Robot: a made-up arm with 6 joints.
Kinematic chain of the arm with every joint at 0, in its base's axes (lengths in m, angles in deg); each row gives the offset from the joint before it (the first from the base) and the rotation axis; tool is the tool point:
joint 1: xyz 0 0 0.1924 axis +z
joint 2: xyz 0 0 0 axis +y
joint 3: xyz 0 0 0.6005 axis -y
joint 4: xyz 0 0 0 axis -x
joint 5: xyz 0.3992 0 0 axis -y
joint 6: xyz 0 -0.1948 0 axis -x
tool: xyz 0 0 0
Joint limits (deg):
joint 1: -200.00..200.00
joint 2: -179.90..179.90
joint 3: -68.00..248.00
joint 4: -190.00..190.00
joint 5: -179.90..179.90
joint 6: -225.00..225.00
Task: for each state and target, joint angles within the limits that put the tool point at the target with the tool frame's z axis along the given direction. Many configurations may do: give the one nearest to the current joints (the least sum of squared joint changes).
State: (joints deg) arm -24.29 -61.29 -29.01 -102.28 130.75 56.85
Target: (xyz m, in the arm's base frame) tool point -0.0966 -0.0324 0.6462 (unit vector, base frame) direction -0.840 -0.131 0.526
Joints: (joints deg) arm 18.68 -59.84 -13.80 -90.07 125.75 75.52
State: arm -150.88 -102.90 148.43 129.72 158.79 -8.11
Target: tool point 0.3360 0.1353 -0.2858 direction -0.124 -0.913 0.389
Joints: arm -130.65 -105.19 189.46 148.89 176.33 -61.12
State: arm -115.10 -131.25 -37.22 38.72 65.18 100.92
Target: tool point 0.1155 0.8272 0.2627 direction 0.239 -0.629 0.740
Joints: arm -106.89 -114.60 -3.52 48.20 67.98 122.56
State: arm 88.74 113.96 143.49 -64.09 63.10 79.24
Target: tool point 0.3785 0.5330 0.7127 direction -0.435 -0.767 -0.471
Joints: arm 55.87 82.32 190.71 -85.79 50.05 77.21
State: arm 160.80 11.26 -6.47 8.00 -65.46 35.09
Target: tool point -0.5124 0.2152 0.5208 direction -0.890 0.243 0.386
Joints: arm 175.55 19.10 -4.57 -26.22 -43.16 9.30
